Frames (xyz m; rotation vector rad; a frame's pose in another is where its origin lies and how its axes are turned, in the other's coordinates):
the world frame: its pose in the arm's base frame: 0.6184 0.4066 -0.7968 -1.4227 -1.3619 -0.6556
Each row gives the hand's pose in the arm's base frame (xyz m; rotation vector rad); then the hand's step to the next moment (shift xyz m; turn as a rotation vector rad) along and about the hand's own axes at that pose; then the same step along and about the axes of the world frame.
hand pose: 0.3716 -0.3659 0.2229 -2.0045 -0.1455 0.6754
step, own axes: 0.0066 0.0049 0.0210 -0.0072 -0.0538 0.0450
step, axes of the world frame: -0.0080 0.0009 0.0211 0.0473 -0.0188 0.0488
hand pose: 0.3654 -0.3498 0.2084 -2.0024 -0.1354 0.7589
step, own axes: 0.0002 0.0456 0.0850 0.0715 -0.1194 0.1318
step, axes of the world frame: -0.0570 -0.0281 0.0726 0.0929 0.0313 0.1647
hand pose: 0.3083 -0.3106 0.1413 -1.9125 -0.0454 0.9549
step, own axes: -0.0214 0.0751 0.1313 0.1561 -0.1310 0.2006
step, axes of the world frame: -0.0750 -0.0875 0.1003 0.0814 0.0803 0.2621
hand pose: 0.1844 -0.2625 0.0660 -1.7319 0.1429 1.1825
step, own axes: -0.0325 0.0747 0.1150 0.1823 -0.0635 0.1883
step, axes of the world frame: -0.0382 -0.1114 0.0773 0.0081 0.0778 0.2581
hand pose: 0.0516 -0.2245 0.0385 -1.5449 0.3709 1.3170
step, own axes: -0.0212 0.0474 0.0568 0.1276 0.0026 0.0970
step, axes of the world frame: -0.0064 -0.0680 0.0355 -0.0416 0.0391 0.1498
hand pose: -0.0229 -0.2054 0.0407 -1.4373 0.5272 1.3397
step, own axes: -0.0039 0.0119 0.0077 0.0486 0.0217 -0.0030
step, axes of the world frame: -0.0023 -0.0137 0.0048 -0.0460 0.0127 0.0237
